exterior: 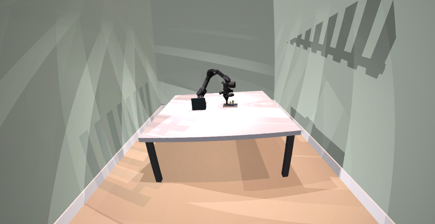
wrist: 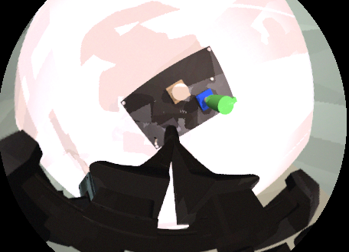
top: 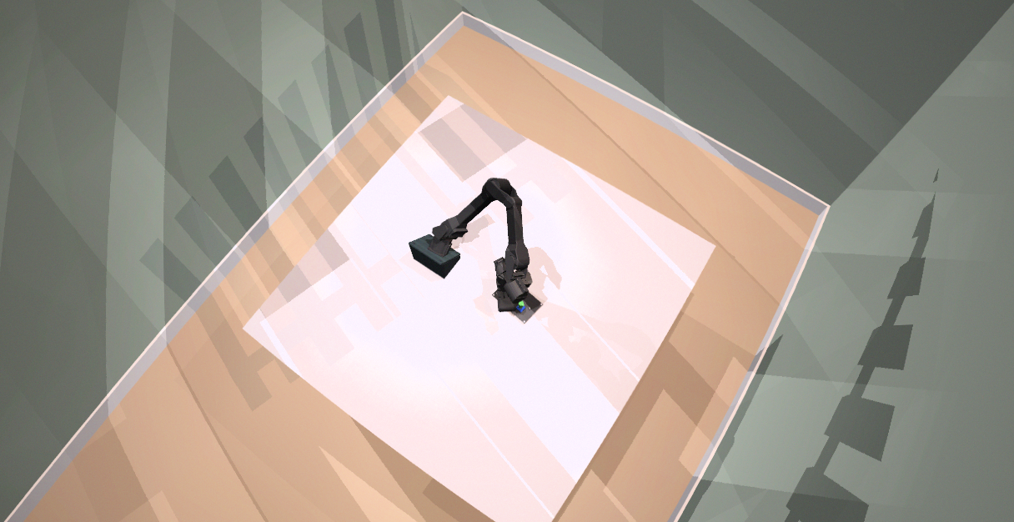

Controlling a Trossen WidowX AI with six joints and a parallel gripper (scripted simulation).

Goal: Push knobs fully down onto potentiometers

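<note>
Right now the black knob is 2 cm below my gripper tip. Round my gripper tip: grey part 3 cm below; then green knob 7 cm ahead, 1 cm to the right.
</note>
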